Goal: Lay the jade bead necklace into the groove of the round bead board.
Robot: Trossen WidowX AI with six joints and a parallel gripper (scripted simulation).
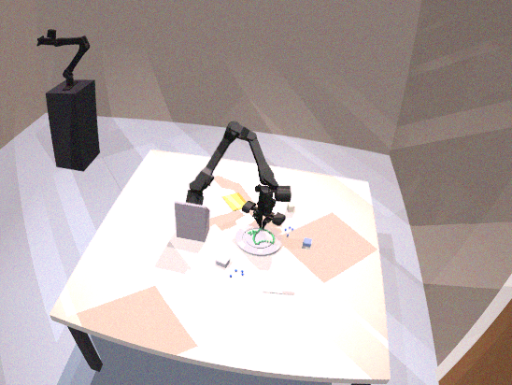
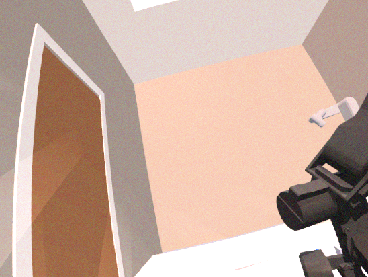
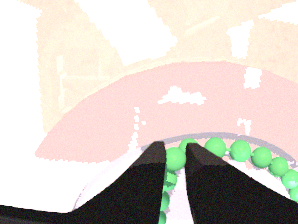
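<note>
The round white bead board lies 7 cm to the right of my gripper tip and 1 cm below it. From my gripper tip the other things lie so: yellow sheet (15 cm behind, 18 cm to the left, 1 cm below); then blue block (21 cm ahead, 4 cm to the right, 1 cm below); then cream block (12 cm ahead, 18 cm to the left).
</note>
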